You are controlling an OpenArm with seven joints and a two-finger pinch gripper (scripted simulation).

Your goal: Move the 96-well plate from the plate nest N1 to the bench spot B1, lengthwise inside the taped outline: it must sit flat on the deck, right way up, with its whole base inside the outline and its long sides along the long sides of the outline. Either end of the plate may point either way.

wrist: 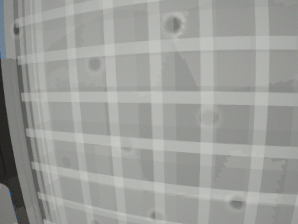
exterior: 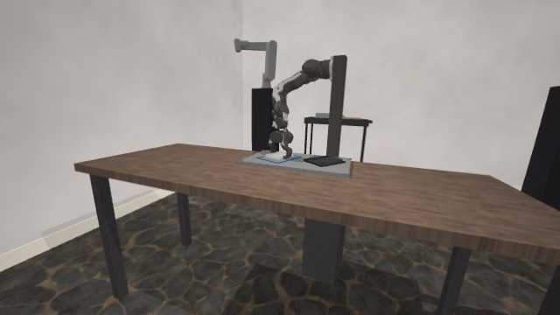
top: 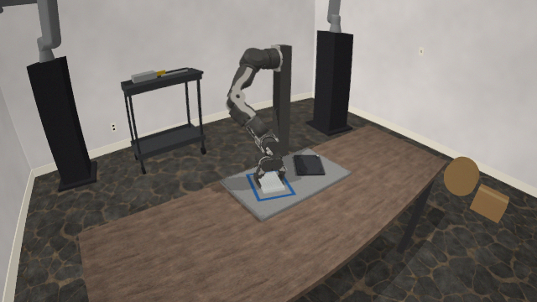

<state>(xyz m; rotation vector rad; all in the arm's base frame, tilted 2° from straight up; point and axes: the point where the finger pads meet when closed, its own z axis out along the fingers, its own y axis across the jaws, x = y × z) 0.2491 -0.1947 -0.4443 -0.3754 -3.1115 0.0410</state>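
The white 96-well plate is right at my hand. The rest, counted from my hand: black plate nest (30 mm behind, 220 mm to the left).
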